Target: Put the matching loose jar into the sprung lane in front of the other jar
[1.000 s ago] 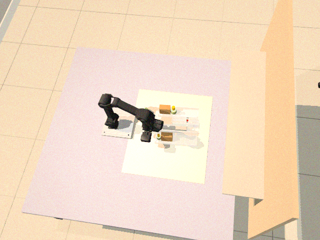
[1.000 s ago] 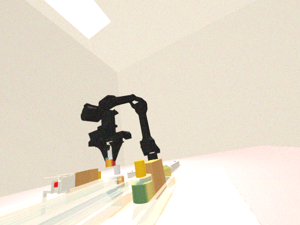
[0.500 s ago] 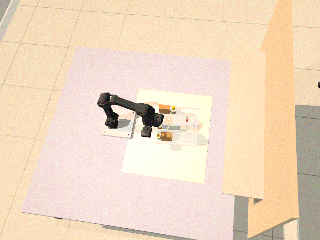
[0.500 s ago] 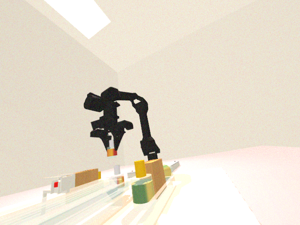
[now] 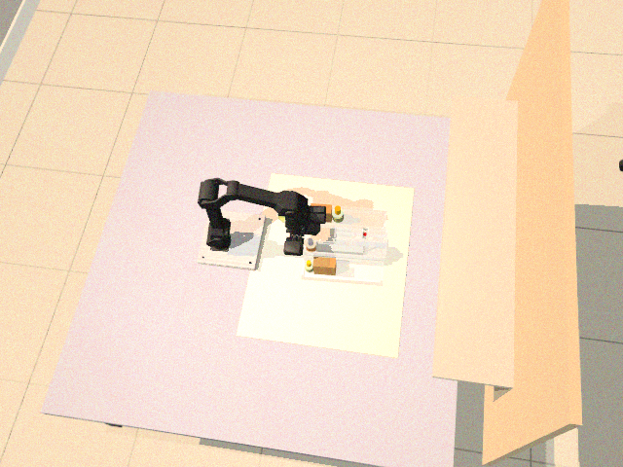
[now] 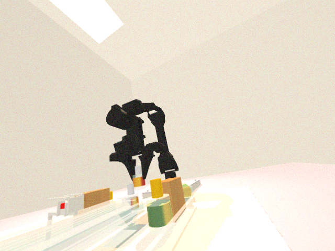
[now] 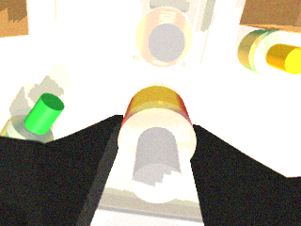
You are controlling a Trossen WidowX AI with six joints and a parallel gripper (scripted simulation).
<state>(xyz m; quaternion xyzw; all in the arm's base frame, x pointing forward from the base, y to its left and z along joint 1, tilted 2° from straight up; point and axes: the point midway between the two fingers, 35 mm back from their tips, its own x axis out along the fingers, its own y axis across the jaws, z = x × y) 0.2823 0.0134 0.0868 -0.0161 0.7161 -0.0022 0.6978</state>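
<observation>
The clear lane rack lies 19 cm ahead of my gripper tip, 6 cm below it and 3 cm to the left of it. Also, from my gripper tip: red marker: 23 cm ahead, 4 cm to the left, 1 cm below; then tall shelf wall: 66 cm ahead, 32 cm above, 5 cm to the right.
</observation>
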